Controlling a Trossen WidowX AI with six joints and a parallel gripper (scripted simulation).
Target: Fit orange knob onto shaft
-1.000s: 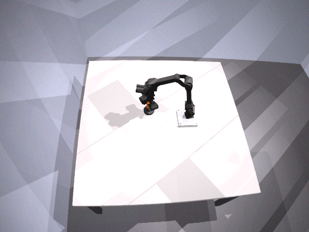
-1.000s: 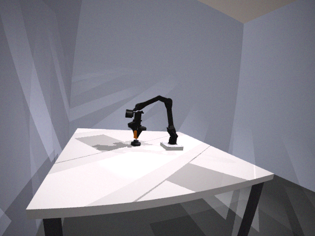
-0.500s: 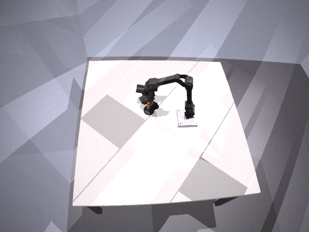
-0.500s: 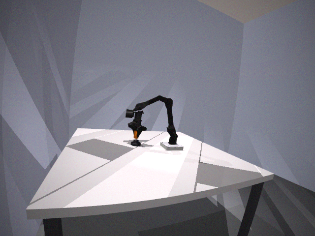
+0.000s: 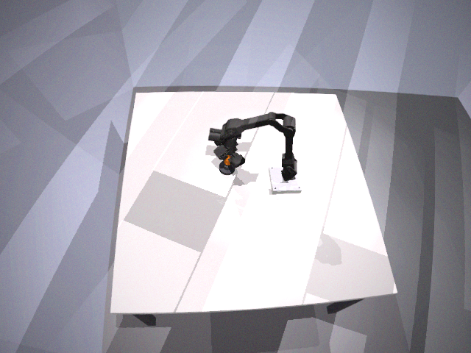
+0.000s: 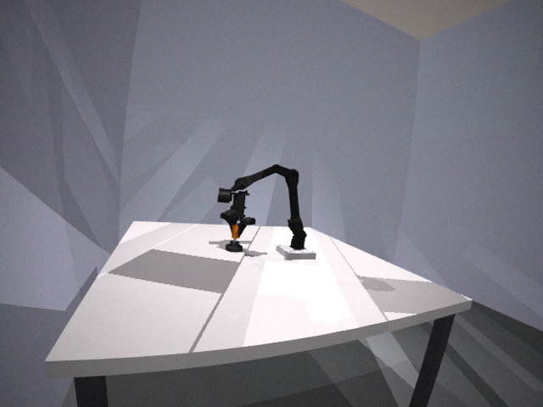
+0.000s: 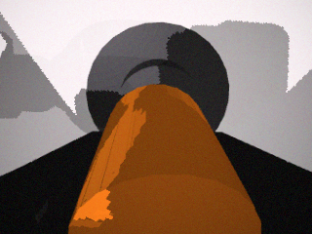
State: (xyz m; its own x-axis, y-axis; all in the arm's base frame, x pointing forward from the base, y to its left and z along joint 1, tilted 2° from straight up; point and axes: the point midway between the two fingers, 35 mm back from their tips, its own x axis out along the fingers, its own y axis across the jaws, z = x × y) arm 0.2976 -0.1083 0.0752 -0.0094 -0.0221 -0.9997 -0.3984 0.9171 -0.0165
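Right now the pedestal is 4 cm below my gripper tip. Round my gripper tip: orange knob (3 cm above).
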